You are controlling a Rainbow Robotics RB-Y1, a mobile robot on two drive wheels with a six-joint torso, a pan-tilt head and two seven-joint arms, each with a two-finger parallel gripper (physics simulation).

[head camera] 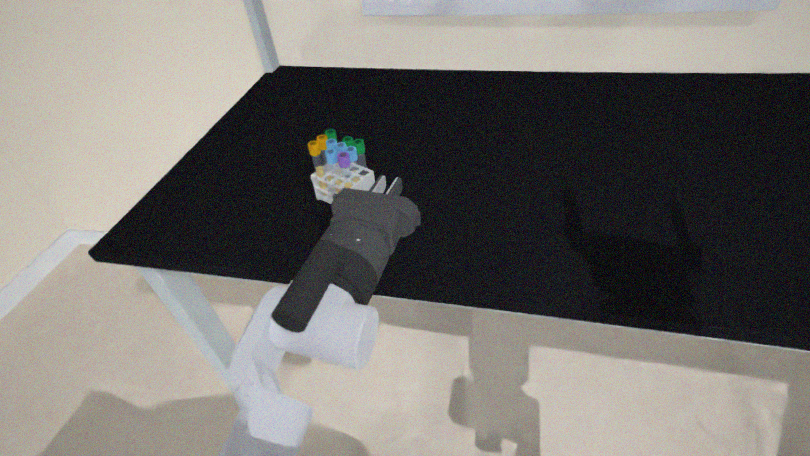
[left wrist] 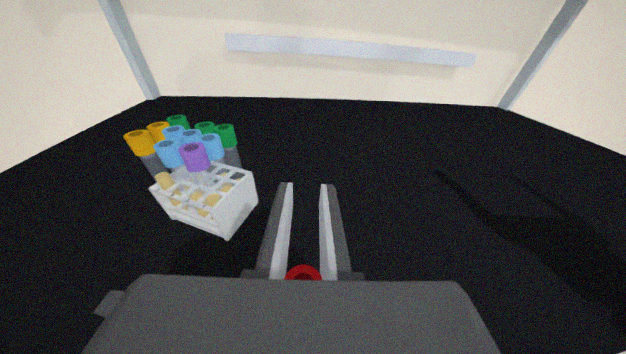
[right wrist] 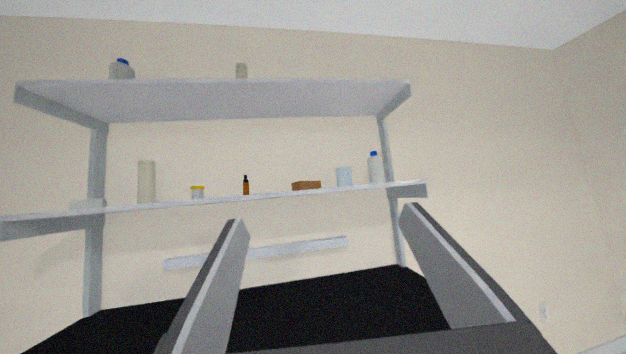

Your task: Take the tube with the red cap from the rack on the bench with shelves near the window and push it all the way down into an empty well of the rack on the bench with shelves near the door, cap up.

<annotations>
my left gripper: head camera; left wrist; not seen in the right wrist view (out of frame)
rack: head camera; left wrist; not seen in the right wrist view (out of frame)
same spot on my left gripper: [head camera: 395,189] = [left wrist: 342,223]
same spot on rack: [head camera: 329,198] = [left wrist: 188,217]
</annotations>
